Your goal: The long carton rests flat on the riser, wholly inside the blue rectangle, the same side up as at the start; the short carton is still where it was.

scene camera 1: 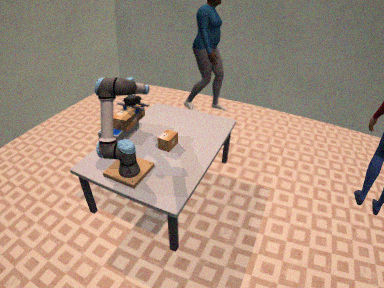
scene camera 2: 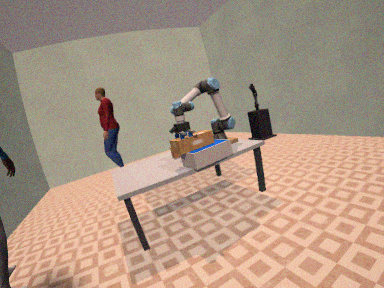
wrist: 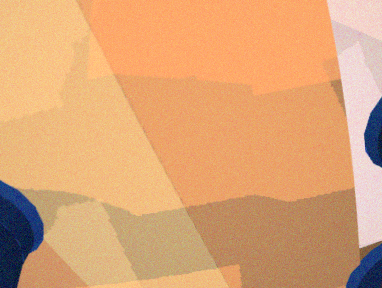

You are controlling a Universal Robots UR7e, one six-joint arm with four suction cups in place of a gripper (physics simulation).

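Frame: origin at the arm's base, x right, y ahead, z up, level; centimetres.
Where they show: hand, its tool point: point(scene camera 1: 133, 110) point(scene camera 2: 184, 138) point(wrist: 220, 239); arm's base, origin of its link: point(scene camera 1: 129, 170).
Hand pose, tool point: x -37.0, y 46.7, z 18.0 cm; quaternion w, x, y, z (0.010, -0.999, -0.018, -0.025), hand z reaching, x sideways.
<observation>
Each offset is from my tool point to the top centre of the thing. Level surfaces: height alone.
The long carton @[dx -1.6, dy -5.2, dz +0.9 cm] point(scene camera 1: 124, 119) point(scene camera 2: 192, 144) point(wrist: 260, 145) is brown and hangs level under my gripper point(scene camera 1: 133, 106) point(scene camera 2: 185, 134), whose blue suction cups sit on its top. It is low at the grey riser @[dx -6.7, dy -13.3, dz -9.4 cm] point(scene camera 2: 207, 157), over part of the blue rectangle point(scene camera 1: 118, 132) point(scene camera 2: 214, 145), with its far end beyond the riser's end. I cannot tell whether its underside touches the riser. In the wrist view the carton's top fills most of the picture. The short carton @[dx +38.1, dy -2.0, dz -11.1 cm] point(scene camera 1: 168, 141) stands on the table in scene camera 1, apart from the riser; in scene camera 2 it is mostly hidden.
The arm's base stands on a wooden board point(scene camera 1: 113, 172) at one end of the grey table @[dz -21.4 cm] point(scene camera 1: 200, 127) point(scene camera 2: 142, 172). A black pedestal point(scene camera 2: 260, 123) with a dark device is behind the table. A person in blue point(scene camera 1: 208, 30) and one in red point(scene camera 2: 106, 115) are beyond the table.
</observation>
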